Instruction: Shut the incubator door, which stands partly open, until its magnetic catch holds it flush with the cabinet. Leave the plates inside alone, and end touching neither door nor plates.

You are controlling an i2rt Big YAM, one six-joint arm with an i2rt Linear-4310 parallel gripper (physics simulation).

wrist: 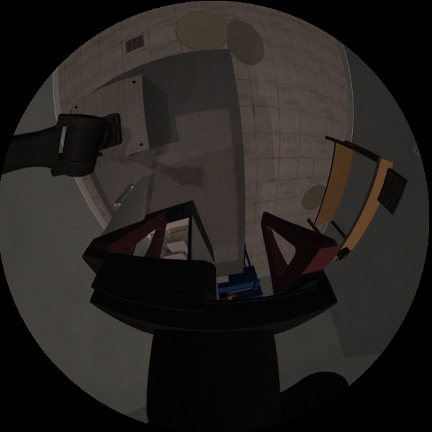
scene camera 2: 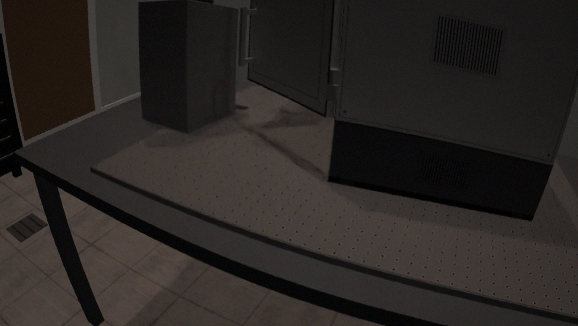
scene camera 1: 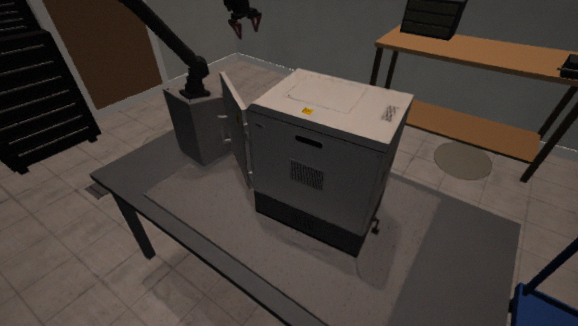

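Pixels of known places: gripper, fingertip midpoint: [scene camera 1: 248,35]; arm's base, link origin: [scene camera 2: 189,3] [scene camera 1: 195,94].
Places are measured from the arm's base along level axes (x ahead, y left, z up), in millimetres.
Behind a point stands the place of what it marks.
Note:
The incubator [scene camera 1: 320,160] @(x 793, y -12, z 71 mm) [scene camera 2: 390,75] @(x 615, y -62, z -103 mm) [wrist: 202,240] is a pale box on a dark base. Its door [scene camera 1: 236,112] @(x 435, y -71, z 119 mm) [scene camera 2: 290,50] @(x 387, y -51, z -96 mm) [wrist: 131,207] stands wide open beside the arm's pedestal. The door's bar handle [scene camera 2: 244,40] @(x 234, y -22, z -93 mm) [wrist: 124,193] is on the outer face, near the free edge. Pale plates [wrist: 176,247] show inside the open front in the wrist view, partly hidden by a finger. My gripper [scene camera 1: 248,34] @(x 99, y 270, z 238 mm) [wrist: 213,217] is open and empty, with red fingers. It hangs high, beyond the incubator's open side as seen in scene camera 1, apart from door and plates.
The grey pedestal [scene camera 1: 187,127] @(x 22, y -87, z -137 mm) [scene camera 2: 162,65] @(x -12, y -89, z -172 mm) [wrist: 156,112] bears the arm close to the door's handle side. The incubator stands on a perforated board [scene camera 1: 200,200] @(x 294, y -228, z -343 mm) [scene camera 2: 225,185] @(x 373, y -235, z -343 mm). A wooden bench [scene camera 1: 480,50] [wrist: 368,205] stands by the wall. A blue cart [scene camera 1: 545,310] is near the table's end.

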